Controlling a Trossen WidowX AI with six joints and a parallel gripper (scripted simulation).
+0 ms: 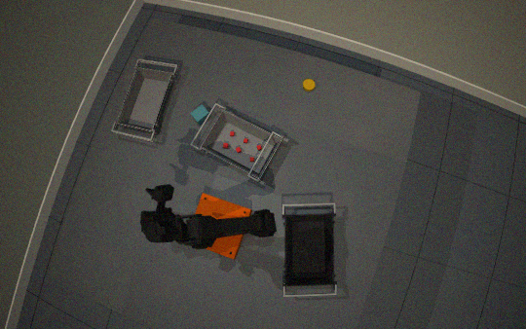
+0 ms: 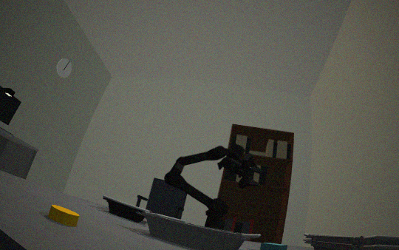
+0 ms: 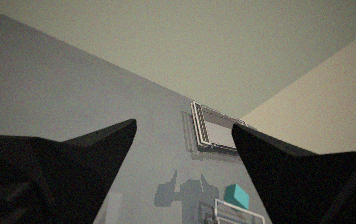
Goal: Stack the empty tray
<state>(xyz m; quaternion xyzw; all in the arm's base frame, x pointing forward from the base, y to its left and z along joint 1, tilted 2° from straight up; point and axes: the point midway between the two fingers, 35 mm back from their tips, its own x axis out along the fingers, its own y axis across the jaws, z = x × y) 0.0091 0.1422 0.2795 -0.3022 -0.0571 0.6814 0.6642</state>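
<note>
The teal cube lies 380 mm ahead of my gripper tip, 290 mm below it and 100 mm to the left of it. Also, from my gripper tip: yellow disc (710 mm ahead, 300 mm below, 220 mm to the right); dark tray (540 mm to the right, 270 mm below, 130 mm ahead); red block (330 mm ahead, 300 mm below, 180 mm to the right).
</note>
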